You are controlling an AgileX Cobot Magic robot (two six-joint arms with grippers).
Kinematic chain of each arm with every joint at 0, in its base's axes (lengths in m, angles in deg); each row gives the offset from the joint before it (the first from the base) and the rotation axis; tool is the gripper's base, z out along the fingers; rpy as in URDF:
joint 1: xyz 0 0 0.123 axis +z
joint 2: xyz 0 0 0 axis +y
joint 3: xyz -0.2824 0 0.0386 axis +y
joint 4: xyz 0.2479 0 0.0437 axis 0.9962 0 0.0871
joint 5: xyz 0 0 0 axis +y
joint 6: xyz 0.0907 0 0.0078 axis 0.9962 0 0.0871
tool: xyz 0 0 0 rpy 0 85 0
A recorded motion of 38 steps. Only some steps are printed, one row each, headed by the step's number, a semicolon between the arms.
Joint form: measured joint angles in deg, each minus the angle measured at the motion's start. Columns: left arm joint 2, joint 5, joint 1, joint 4, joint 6, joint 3; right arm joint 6, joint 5, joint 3, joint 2, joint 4, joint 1.
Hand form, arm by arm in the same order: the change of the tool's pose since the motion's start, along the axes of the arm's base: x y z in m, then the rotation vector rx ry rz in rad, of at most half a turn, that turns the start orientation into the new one. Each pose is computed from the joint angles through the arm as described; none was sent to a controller.
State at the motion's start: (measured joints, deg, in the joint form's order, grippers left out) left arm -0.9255 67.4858 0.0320 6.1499 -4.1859 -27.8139; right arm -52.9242 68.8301 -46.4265 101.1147 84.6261 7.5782
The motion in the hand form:
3: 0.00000 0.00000 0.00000 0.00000 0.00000 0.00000; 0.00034 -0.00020 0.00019 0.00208 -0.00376 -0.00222
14: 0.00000 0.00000 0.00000 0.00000 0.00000 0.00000; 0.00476 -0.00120 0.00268 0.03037 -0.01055 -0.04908
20: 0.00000 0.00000 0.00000 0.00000 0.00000 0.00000; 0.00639 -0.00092 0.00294 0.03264 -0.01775 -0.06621
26: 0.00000 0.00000 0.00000 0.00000 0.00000 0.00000; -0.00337 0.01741 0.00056 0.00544 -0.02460 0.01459
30: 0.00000 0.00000 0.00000 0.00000 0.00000 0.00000; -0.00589 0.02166 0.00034 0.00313 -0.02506 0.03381
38: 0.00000 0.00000 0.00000 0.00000 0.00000 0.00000; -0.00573 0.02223 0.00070 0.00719 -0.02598 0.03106
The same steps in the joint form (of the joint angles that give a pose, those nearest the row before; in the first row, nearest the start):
3: 0.00 0.00 0.00 0.00 0.00 0.00; -0.25 0.00 0.00 0.00 0.20 -0.05
14: 0.00 0.00 0.00 0.00 0.00 0.00; -0.86 -0.37 0.00 0.00 3.24 -0.38
20: 0.00 0.00 0.00 0.00 0.00 0.00; -1.28 -1.02 0.00 0.00 4.26 -0.30
26: 0.00 0.00 0.00 0.00 0.00 0.00; -1.42 -1.88 0.00 0.00 2.75 3.68
30: 0.00 0.00 0.00 0.00 0.00 0.00; -1.42 -1.88 0.00 0.00 2.52 4.60
38: 0.00 0.00 0.00 0.00 0.00 0.00; -1.52 -1.88 0.00 0.00 2.90 4.70

